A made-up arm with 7 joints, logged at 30 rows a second.
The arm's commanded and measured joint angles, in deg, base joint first. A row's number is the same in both.
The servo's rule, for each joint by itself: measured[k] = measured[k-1] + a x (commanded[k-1-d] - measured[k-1]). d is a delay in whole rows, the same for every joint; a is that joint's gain. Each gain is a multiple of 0.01, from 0.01 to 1. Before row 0 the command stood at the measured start. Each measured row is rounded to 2 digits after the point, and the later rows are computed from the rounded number. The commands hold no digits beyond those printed.
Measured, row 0:
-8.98, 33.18, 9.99, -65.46, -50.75, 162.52, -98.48
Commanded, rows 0 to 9:
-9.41, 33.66, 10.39, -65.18, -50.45, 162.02, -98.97
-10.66, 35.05, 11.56, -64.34, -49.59, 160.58, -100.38
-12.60, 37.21, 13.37, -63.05, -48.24, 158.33, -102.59
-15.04, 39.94, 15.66, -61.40, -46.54, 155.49, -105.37
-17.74, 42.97, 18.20, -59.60, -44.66, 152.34, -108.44
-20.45, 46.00, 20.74, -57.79, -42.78, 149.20, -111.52
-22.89, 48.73, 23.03, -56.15, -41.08, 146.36, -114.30
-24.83, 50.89, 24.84, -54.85, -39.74, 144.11, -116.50
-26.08, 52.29, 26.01, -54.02, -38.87, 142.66, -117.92
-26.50, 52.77, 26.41, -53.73, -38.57, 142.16, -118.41
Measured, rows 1 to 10:
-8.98, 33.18, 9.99, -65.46, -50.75, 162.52, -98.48
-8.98, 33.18, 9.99, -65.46, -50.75, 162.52, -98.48
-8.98, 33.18, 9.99, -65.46, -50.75, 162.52, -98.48
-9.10, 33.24, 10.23, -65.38, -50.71, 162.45, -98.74
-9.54, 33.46, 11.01, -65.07, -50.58, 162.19, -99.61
-10.40, 33.91, 12.40, -64.46, -50.30, 161.65, -101.19
-11.70, 34.63, 14.32, -63.54, -49.85, 160.79, -103.41
-13.39, 35.63, 16.61, -62.36, -49.23, 159.61, -106.08
-15.37, 36.87, 19.05, -60.99, -48.46, 158.15, -108.96
-17.48, 38.29, 21.40, -59.54, -47.57, 156.50, -111.79
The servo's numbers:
d 3
a 0.28 0.12 0.59 0.30 0.12 0.14 0.53

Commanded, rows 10 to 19:
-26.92, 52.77, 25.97, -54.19, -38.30, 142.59, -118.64
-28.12, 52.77, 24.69, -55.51, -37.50, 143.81, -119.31
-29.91, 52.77, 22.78, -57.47, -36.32, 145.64, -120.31
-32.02, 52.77, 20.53, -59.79, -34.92, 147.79, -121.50
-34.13, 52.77, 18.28, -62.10, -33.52, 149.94, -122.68
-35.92, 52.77, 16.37, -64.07, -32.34, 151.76, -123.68
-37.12, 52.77, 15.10, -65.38, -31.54, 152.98, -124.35
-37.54, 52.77, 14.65, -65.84, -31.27, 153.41, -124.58
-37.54, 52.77, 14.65, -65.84, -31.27, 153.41, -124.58
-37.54, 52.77, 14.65, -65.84, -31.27, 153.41, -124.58
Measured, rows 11 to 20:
-19.54, 39.80, 23.43, -58.13, -46.63, 154.77, -114.29
-21.37, 41.30, 24.95, -56.90, -45.70, 153.07, -116.21
-22.81, 42.68, 25.81, -55.95, -44.84, 151.54, -117.38
-23.96, 43.89, 25.90, -55.42, -44.06, 150.29, -118.05
-25.12, 44.96, 25.19, -55.45, -43.27, 149.38, -118.72
-26.46, 45.90, 23.77, -56.06, -42.44, 148.86, -119.56
-28.02, 46.72, 21.86, -57.18, -41.54, 148.71, -120.59
-29.73, 47.45, 19.75, -58.66, -40.58, 148.88, -121.70
-31.46, 48.09, 17.76, -60.28, -39.59, 149.28, -122.75
-33.04, 48.65, 16.19, -61.81, -38.62, 149.80, -123.60

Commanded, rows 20 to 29:
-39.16, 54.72, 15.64, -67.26, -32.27, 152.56, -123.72
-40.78, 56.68, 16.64, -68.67, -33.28, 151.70, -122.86
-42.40, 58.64, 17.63, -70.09, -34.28, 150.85, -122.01
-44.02, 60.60, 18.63, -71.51, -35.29, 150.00, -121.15
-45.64, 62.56, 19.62, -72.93, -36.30, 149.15, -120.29
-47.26, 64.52, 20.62, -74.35, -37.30, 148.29, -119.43
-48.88, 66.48, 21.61, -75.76, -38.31, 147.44, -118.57
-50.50, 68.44, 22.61, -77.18, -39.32, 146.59, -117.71
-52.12, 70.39, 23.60, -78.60, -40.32, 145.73, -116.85
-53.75, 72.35, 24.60, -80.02, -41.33, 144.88, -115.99
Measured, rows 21 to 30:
-34.30, 49.14, 15.28, -63.02, -37.74, 150.31, -124.12
-35.21, 49.58, 14.91, -63.87, -36.96, 150.74, -124.36
-35.86, 49.96, 14.76, -64.46, -36.28, 151.11, -124.48
-36.78, 50.53, 15.28, -65.30, -35.80, 151.31, -124.08
-37.90, 51.27, 16.08, -66.31, -35.50, 151.36, -123.43
-39.16, 52.15, 16.99, -67.44, -35.35, 151.29, -122.68
-40.52, 53.16, 17.96, -68.66, -35.34, 151.11, -121.87
-41.95, 54.29, 18.94, -69.94, -35.46, 150.84, -121.03
-43.44, 55.52, 19.93, -71.26, -35.68, 150.48, -120.18
-44.96, 56.84, 20.92, -72.61, -36.00, 150.05, -119.33

